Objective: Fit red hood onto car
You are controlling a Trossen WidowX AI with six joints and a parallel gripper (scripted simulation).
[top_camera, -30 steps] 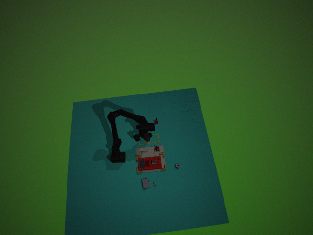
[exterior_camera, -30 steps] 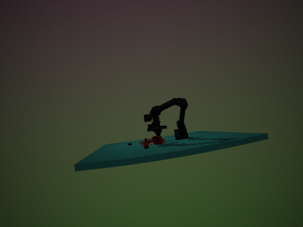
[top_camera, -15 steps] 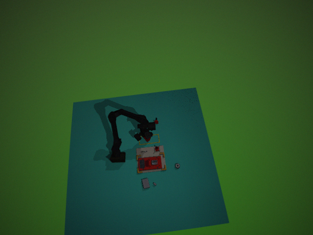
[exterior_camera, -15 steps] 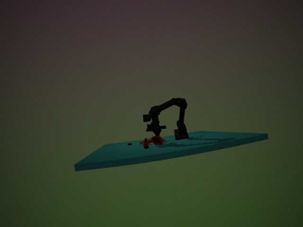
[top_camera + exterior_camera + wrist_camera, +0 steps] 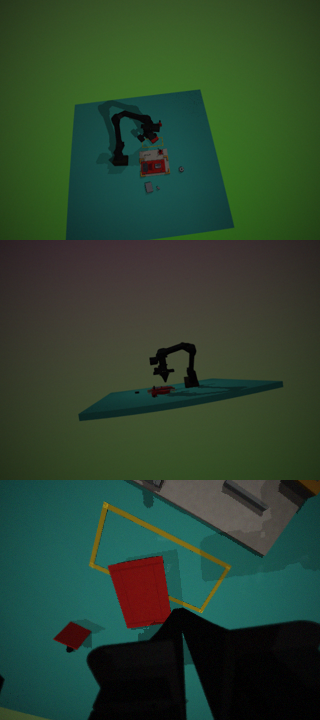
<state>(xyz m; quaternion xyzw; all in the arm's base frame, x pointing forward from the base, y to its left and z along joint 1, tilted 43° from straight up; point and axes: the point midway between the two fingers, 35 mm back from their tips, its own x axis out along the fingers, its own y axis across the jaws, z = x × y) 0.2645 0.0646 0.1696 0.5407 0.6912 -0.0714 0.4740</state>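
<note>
Now: gripper tip 3 cm short of the red hood, 2 cm to the right of it and 7 cm above it. The rest, counted from my gripper tip: grey jig: 4 cm ahead, 22 cm to the right, 8 cm below; grey engine block: 6 cm ahead, 25 cm to the right, 6 cm below.
</note>
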